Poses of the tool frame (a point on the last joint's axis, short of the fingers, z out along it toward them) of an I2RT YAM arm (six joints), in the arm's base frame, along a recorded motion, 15 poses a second.
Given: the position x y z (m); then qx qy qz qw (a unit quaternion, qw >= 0).
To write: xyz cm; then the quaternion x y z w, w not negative. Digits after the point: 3 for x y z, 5 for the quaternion.
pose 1, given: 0.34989 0.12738 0.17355 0.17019 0.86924 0.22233 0.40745
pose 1, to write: 34.989 12.738 17.355 0.17019 0.86924 0.22233 0.40745
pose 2, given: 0.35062 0.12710 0.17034 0.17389 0.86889 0.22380 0.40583
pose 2, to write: 35.062 12.710 17.034 0.17389 0.86889 0.22380 0.40583
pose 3, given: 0.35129 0.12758 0.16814 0.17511 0.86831 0.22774 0.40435
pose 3, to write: 35.129 12.758 16.814 0.17511 0.86831 0.22774 0.40435
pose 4, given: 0.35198 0.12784 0.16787 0.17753 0.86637 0.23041 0.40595
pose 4, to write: 35.198 12.784 16.787 0.17753 0.86637 0.23041 0.40595
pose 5, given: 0.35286 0.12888 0.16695 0.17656 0.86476 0.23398 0.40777
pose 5, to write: 35.286 12.888 16.695 0.17656 0.86476 0.23398 0.40777
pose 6, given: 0.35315 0.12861 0.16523 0.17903 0.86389 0.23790 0.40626
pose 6, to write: 35.315 12.861 16.523 0.17903 0.86389 0.23790 0.40626
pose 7, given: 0.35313 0.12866 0.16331 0.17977 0.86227 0.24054 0.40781
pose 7, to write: 35.313 12.866 16.331 0.17977 0.86227 0.24054 0.40781
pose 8, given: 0.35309 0.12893 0.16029 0.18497 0.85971 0.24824 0.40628
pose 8, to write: 35.309 12.893 16.029 0.18497 0.85971 0.24824 0.40628
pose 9, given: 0.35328 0.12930 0.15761 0.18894 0.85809 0.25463 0.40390
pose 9, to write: 35.328 12.930 15.761 0.18894 0.85809 0.25463 0.40390
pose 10, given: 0.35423 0.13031 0.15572 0.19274 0.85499 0.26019 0.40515
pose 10, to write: 35.423 13.031 15.572 0.19274 0.85499 0.26019 0.40515
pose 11, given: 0.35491 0.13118 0.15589 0.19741 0.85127 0.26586 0.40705
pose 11, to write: 35.491 13.118 15.589 0.19741 0.85127 0.26586 0.40705
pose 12, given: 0.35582 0.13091 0.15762 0.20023 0.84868 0.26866 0.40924
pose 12, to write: 35.582 13.091 15.762 0.20023 0.84868 0.26866 0.40924
